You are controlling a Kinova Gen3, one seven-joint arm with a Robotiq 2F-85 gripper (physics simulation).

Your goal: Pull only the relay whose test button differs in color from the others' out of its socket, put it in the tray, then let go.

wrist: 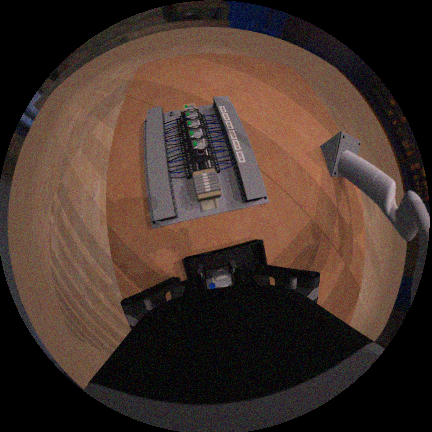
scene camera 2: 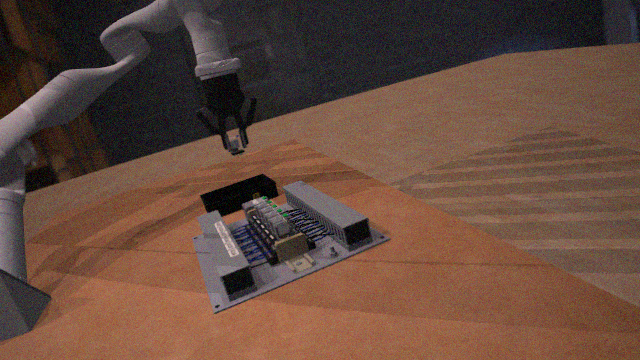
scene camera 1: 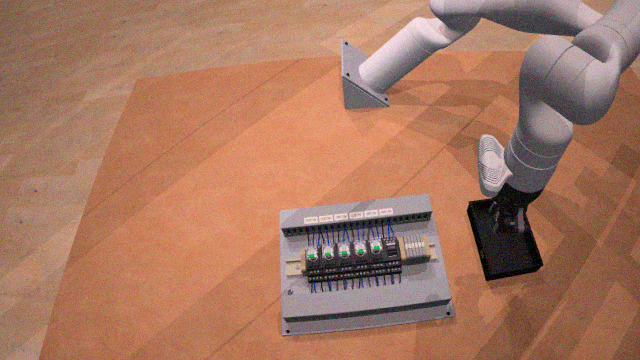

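Pixels of known places: gripper, fingertip midpoint: (wrist: 217, 269) (scene camera 2: 237, 149) (scene camera 1: 496, 221); arm's base, link origin: (wrist: 344, 162) (scene camera 1: 372, 78).
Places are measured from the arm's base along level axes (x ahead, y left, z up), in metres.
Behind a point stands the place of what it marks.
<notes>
My gripper (scene camera 1: 509, 225) @[x 0.455, y 0.229, z 0.088 m] (scene camera 2: 235, 142) @[x 0.455, y 0.229, z 0.088 m] (wrist: 217, 269) @[x 0.455, y 0.229, z 0.088 m] is shut on a clear relay with a blue test button (scene camera 2: 236, 146) @[x 0.455, y 0.228, z 0.095 m] (wrist: 220, 278) @[x 0.454, y 0.230, z 0.114 m]. It holds the relay in the air over the black tray (scene camera 1: 515, 274) @[x 0.504, y 0.296, z -0.034 m] (scene camera 2: 235, 196) @[x 0.421, y 0.220, z -0.010 m] (wrist: 252, 249) @[x 0.366, y 0.233, z -0.040 m]; in scene camera 2 it is well above the tray's rim. In scene camera 1 the gripper hides much of the relay. Several relays with green test buttons (scene camera 1: 344, 251) @[x 0.489, y -0.035, z 0.026 m] (scene camera 2: 272, 212) @[x 0.485, y -0.041, z 0.018 m] (wrist: 195, 133) @[x 0.478, y -0.004, z 0.024 m] sit in a row of sockets. The socket (scene camera 1: 391, 247) (wrist: 201, 159) @[x 0.468, y 0.039, z -0.012 m] at the end of the row, beside the terminal blocks, is empty.
The grey panel (scene camera 1: 370, 305) (scene camera 2: 280, 280) @[x 0.467, y -0.159, z -0.041 m] (wrist: 187, 212) @[x 0.502, y 0.144, z -0.040 m] lies beside the tray, with raised wire ducts (scene camera 1: 367, 308) @[x 0.586, y 0.011, z -0.001 m] (scene camera 2: 325, 210) @[x 0.567, y -0.056, z -0.001 m] (wrist: 162, 165) @[x 0.547, y 0.051, z -0.001 m] along two sides. Terminal blocks (scene camera 1: 416, 247) @[x 0.466, y 0.096, z 0.003 m] (wrist: 206, 184) @[x 0.460, y 0.099, z 0.003 m] stand at the row's tray end. The arm's base bracket (scene camera 1: 357, 90) @[x 0.066, y -0.034, z 0.019 m] (scene camera 2: 17, 307) @[x 0.069, y -0.069, z 0.001 m] (wrist: 340, 150) @[x 0.049, y -0.022, z 0.026 m] stands farther off.
</notes>
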